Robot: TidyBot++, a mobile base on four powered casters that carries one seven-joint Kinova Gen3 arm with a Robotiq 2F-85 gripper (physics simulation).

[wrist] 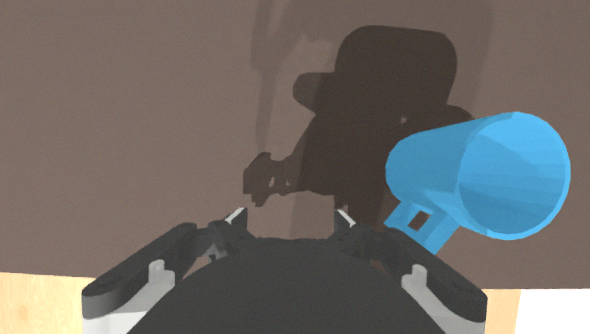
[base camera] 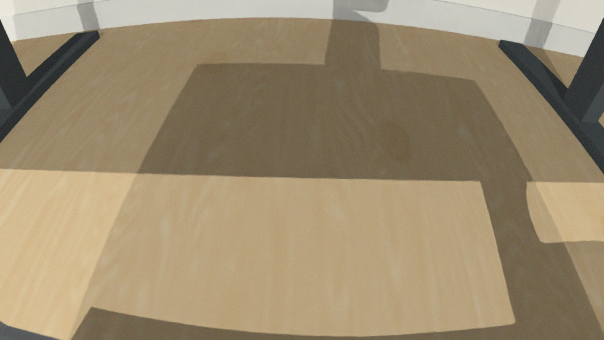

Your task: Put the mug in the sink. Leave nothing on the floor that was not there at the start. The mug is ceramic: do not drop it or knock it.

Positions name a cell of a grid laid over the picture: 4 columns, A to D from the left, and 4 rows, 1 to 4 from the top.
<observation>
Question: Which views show the blue mug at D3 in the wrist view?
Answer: The wrist view only.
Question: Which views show my gripper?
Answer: The wrist view only.
</observation>
